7 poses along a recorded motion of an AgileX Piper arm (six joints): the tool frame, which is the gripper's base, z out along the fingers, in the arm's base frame.
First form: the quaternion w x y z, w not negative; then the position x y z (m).
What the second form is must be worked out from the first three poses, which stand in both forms.
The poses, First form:
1: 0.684 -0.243 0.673 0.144 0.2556 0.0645 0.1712
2: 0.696 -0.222 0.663 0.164 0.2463 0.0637 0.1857
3: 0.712 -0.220 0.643 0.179 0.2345 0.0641 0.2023
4: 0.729 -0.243 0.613 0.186 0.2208 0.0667 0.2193
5: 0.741 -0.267 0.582 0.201 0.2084 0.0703 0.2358
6: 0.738 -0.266 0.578 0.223 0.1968 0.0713 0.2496
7: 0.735 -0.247 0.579 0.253 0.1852 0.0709 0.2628
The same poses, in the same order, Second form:
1: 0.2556 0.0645 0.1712 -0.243 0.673 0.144 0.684
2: 0.2463 0.0637 0.1857 -0.222 0.663 0.164 0.696
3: 0.2345 0.0641 0.2023 -0.220 0.643 0.179 0.712
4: 0.2208 0.0667 0.2193 -0.243 0.613 0.186 0.729
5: 0.2084 0.0703 0.2358 -0.267 0.582 0.201 0.741
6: 0.1968 0.0713 0.2496 -0.266 0.578 0.223 0.738
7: 0.1852 0.0709 0.2628 -0.247 0.579 0.253 0.735
